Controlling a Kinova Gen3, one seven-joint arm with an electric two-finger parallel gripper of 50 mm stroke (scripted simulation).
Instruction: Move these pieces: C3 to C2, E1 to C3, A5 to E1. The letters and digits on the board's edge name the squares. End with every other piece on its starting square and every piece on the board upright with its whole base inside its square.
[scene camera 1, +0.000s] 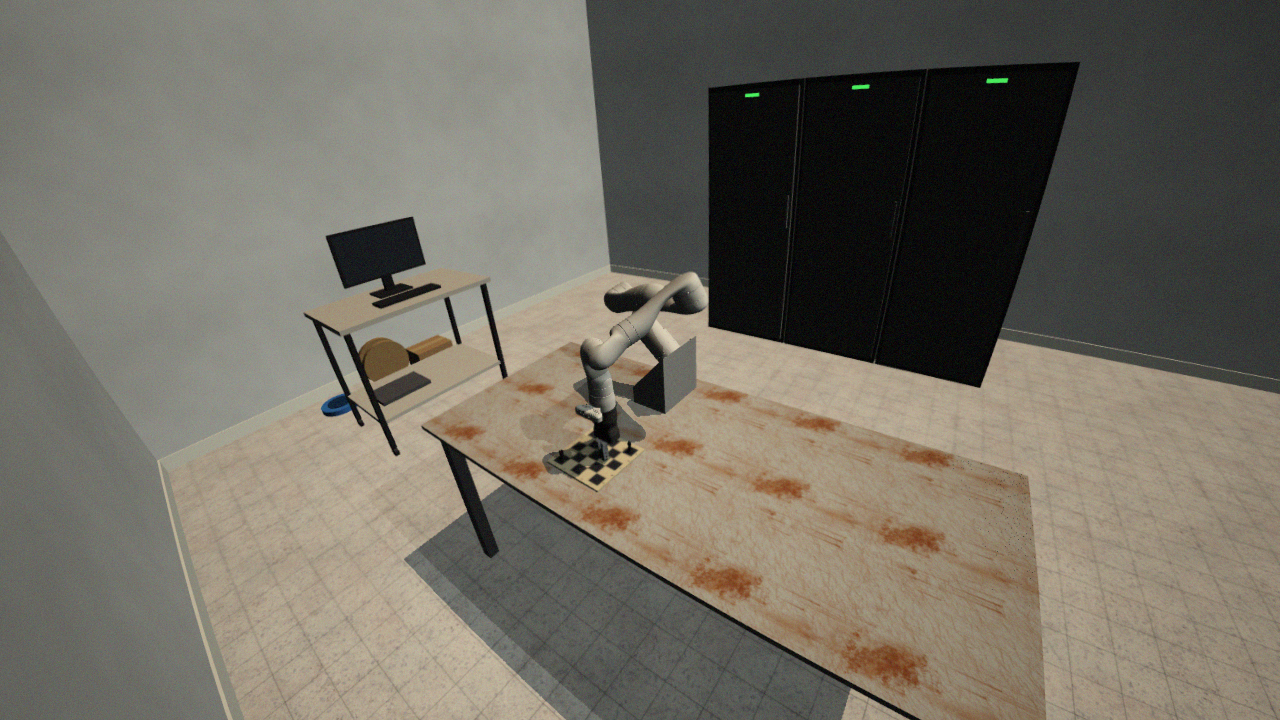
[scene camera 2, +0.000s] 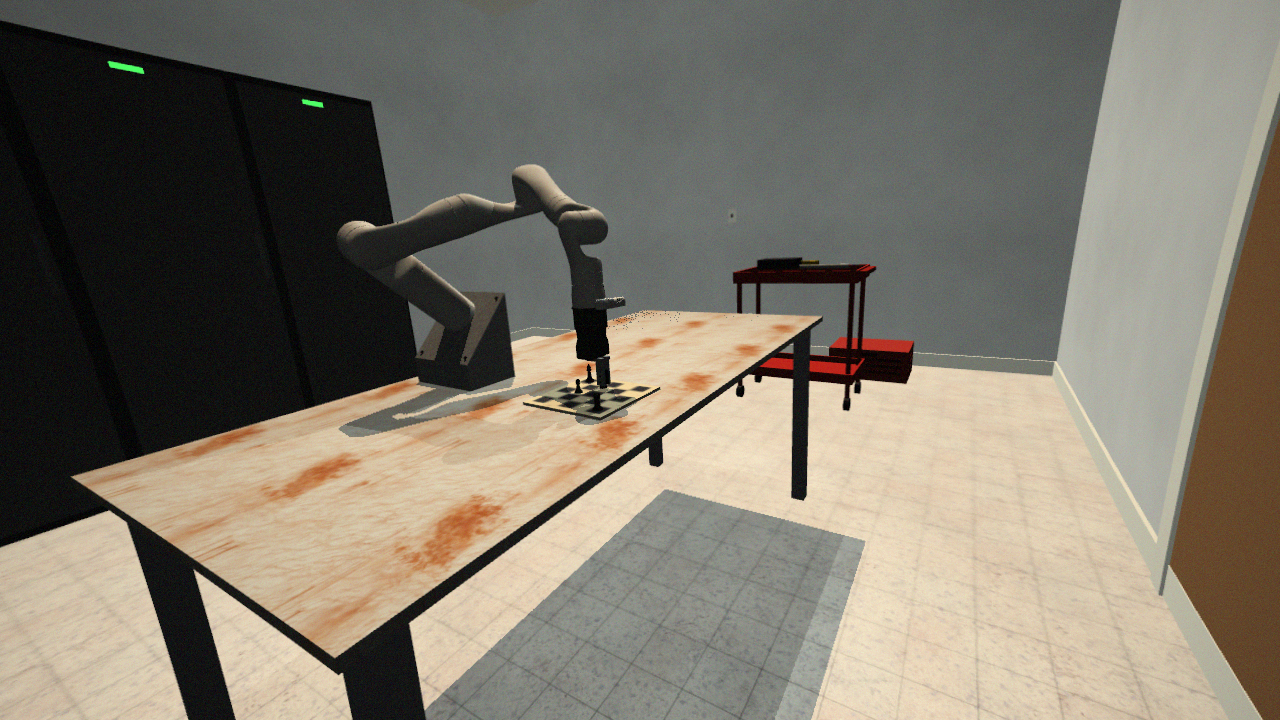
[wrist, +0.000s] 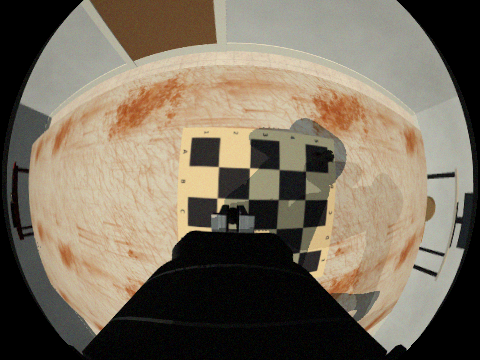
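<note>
My gripper in sight, scene camera 1 and wrist view too. Chessboard in sight.
</note>
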